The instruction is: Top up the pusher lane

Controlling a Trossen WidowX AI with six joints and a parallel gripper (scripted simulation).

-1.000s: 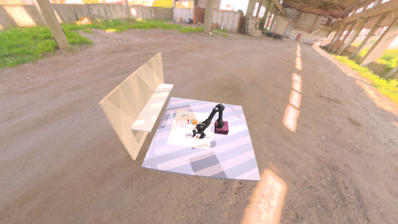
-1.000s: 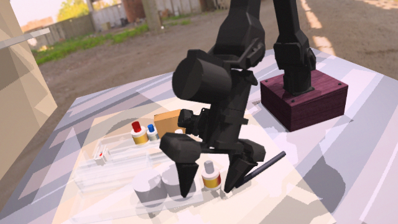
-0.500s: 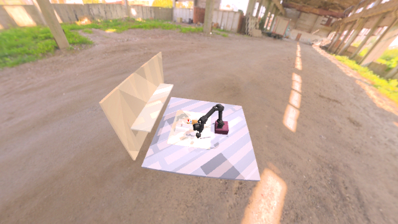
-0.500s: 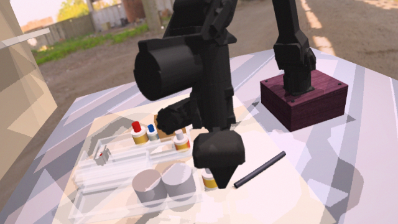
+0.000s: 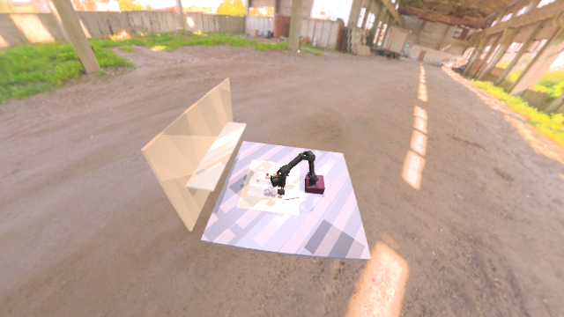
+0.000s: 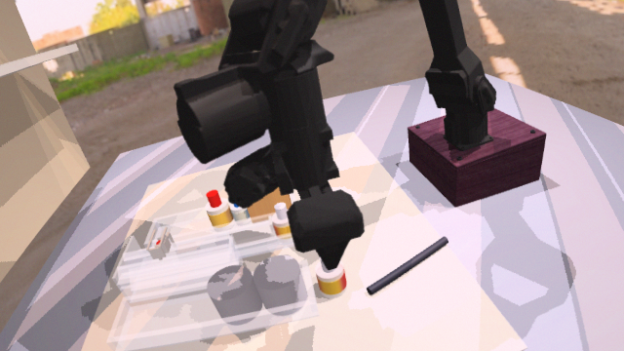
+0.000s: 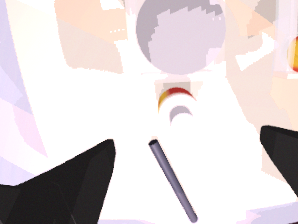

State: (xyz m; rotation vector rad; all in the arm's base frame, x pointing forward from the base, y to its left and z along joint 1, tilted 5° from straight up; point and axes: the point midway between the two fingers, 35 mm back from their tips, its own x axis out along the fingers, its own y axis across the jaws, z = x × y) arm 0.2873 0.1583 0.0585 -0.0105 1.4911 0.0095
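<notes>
Now: the black rod 11 cm behind my gripper tip and 8 cm below it. Round my gripper tip: white pusher plate (15 cm ahead, 10 cm to the right, 3 cm below); then clear lane (19 cm ahead, 11 cm to the right, 6 cm below).
</notes>
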